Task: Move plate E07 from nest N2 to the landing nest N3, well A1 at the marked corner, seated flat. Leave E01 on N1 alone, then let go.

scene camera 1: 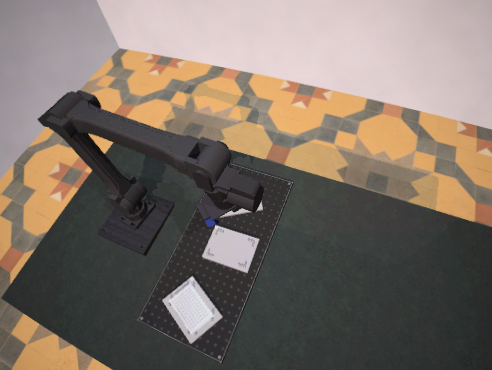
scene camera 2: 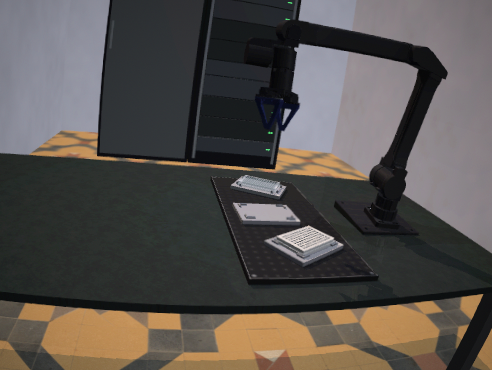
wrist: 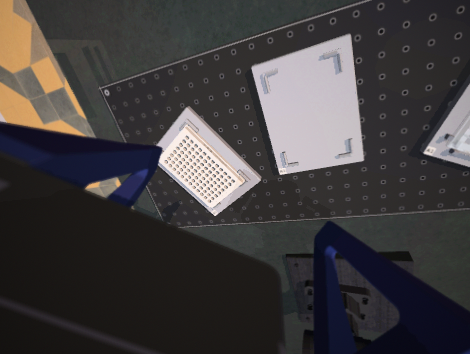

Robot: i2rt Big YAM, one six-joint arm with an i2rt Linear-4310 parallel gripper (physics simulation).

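Observation:
A cream plate with dark wells (scene camera 2: 306, 239) (wrist: 200, 167) sits on a grey nest (scene camera 2: 304, 259) (wrist: 223, 149) at one end of the board; in scene camera 1 the arm mostly hides it. A clear-white plate (scene camera 1: 194, 307) (scene camera 2: 259, 183) sits on the nest at the other end, partly cut off in the wrist view. I cannot read E01 or E07 on either. The bare landing nest (scene camera 1: 231, 248) (scene camera 2: 266, 213) (wrist: 310, 110) lies between them, with corner brackets and a small A1 mark at one corner. My gripper (scene camera 2: 276, 128) (wrist: 243, 195) is open and empty, high above the board.
The nests stand on a black perforated board (scene camera 1: 175, 280) (scene camera 2: 265, 270) (wrist: 390, 100) on the dark green table (scene camera 1: 350, 275) (scene camera 2: 125, 235). The arm's base plate (scene camera 1: 120, 232) (scene camera 2: 345, 215) (wrist: 400, 260) is beside the board. A dark server rack (scene camera 2: 150, 90) stands behind the table.

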